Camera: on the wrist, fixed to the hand. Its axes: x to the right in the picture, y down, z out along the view.
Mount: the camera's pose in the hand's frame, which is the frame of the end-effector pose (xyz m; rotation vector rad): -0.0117 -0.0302 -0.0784 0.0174 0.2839 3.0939
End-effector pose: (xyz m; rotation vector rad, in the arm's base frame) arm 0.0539 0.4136 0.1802 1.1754 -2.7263 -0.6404
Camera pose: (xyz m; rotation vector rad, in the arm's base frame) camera 0.1024 0.3770 0.2394 -2.3108 -1.0583 0.2364
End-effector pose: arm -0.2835 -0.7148 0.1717 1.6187 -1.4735 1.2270
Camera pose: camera -0.2709 -0.6341 0.1945 1.4752 1.4835 -0.9487
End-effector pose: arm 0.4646 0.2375 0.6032 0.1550 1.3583 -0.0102
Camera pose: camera 0.3829 0.2158 0.5956 -1.9331 -0.0318 -2.3749
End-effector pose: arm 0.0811 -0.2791 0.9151 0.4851 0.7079 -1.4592
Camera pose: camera 0.0407 -0.2189 0.8710 0.8681 -0.3473 1.5297
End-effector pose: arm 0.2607 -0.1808 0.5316 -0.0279 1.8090 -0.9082
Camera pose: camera 0.1905 -0.1531 0.5703 2.0829 0.1869 1.3565
